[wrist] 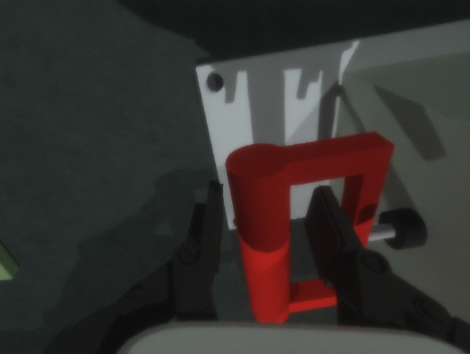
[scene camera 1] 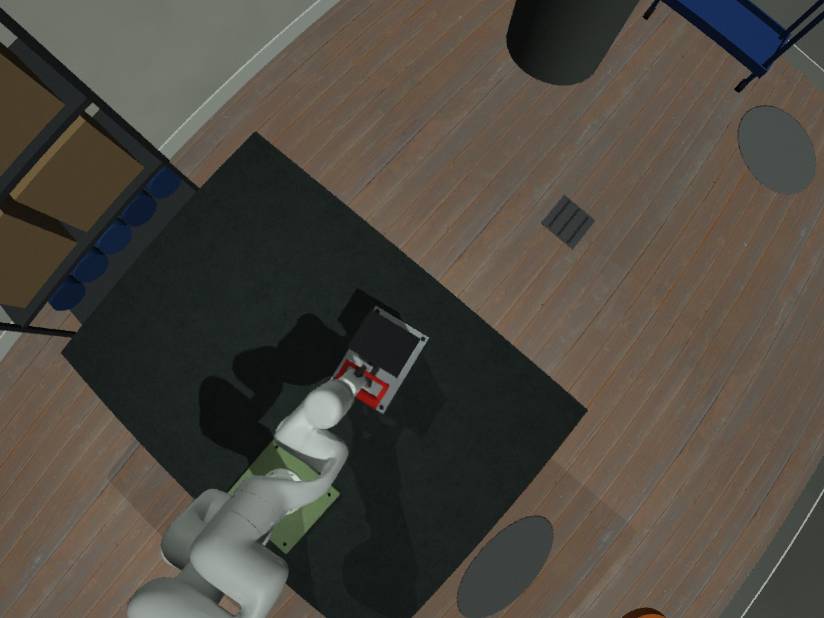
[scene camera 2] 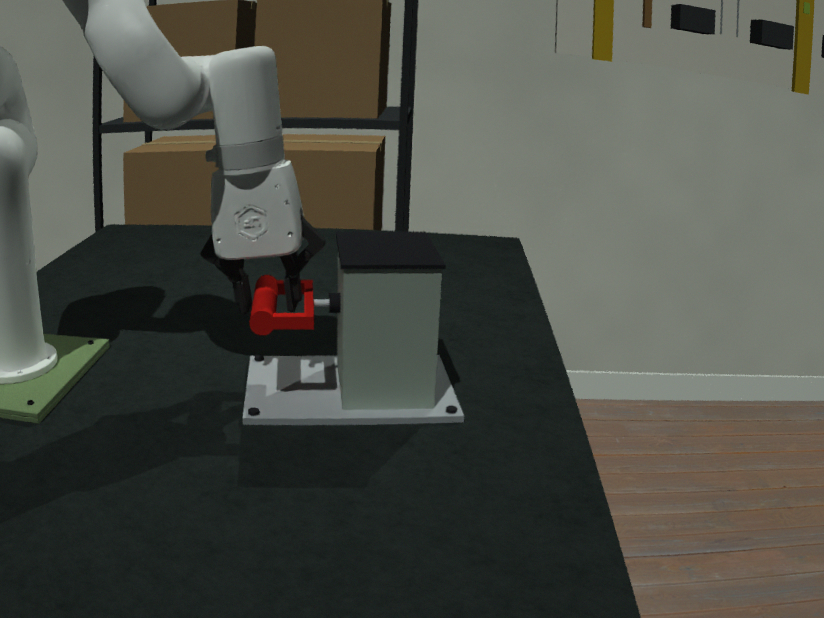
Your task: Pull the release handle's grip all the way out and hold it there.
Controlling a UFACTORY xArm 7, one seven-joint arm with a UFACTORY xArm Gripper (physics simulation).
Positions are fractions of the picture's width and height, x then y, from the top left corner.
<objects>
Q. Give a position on a base plate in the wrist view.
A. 0.62, 0.28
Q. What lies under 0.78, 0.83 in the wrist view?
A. My gripper.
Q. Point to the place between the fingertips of my gripper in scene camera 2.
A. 0.33, 0.50
</objects>
